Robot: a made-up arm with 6 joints. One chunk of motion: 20 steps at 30 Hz.
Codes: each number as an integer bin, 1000 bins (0 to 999) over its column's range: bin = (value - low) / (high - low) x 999, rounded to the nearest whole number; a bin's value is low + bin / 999 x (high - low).
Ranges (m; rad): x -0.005..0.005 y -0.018..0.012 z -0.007..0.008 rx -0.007..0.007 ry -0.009..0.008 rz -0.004..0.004
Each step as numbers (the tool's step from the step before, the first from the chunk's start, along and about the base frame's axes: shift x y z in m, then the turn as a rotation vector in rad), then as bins.
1 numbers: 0.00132 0.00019 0.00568 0.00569 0.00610 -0.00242
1 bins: 631 606 844 906 887 197
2 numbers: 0.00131 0.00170 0.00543 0.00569 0.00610 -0.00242
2 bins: 630 656 828 906 887 197
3 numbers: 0.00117 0.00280 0.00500 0.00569 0.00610 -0.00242
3 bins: 616 693 799 906 887 197
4 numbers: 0.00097 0.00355 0.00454 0.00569 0.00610 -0.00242
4 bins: 596 718 769 906 887 197
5 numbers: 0.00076 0.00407 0.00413 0.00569 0.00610 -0.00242
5 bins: 575 735 741 906 887 197
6 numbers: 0.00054 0.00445 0.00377 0.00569 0.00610 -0.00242
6 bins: 553 748 717 906 887 197
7 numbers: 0.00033 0.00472 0.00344 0.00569 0.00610 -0.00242
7 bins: 532 757 695 906 887 197
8 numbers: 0.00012 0.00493 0.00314 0.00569 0.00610 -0.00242
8 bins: 511 764 675 906 887 197
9 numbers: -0.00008 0.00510 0.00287 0.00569 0.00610 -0.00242
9 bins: 492 769 657 906 887 197
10 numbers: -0.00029 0.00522 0.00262 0.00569 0.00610 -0.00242
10 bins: 471 773 641 906 887 197
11 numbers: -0.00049 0.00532 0.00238 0.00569 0.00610 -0.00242
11 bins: 451 777 625 906 887 197
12 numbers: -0.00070 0.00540 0.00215 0.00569 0.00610 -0.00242
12 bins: 430 779 609 906 887 197
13 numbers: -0.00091 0.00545 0.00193 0.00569 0.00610 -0.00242
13 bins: 409 781 595 906 887 197
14 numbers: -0.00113 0.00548 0.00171 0.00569 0.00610 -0.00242
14 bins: 387 782 580 906 887 197
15 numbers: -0.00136 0.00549 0.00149 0.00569 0.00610 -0.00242
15 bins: 364 782 565 906 887 197
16 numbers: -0.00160 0.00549 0.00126 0.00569 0.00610 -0.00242
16 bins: 340 782 550 906 887 197
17 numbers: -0.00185 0.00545 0.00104 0.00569 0.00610 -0.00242
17 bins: 315 781 535 906 887 197
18 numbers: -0.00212 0.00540 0.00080 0.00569 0.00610 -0.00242
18 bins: 288 779 519 906 887 197
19 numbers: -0.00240 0.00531 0.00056 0.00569 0.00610 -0.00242
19 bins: 260 776 503 906 887 197
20 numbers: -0.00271 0.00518 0.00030 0.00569 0.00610 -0.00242
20 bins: 229 772 486 906 887 197
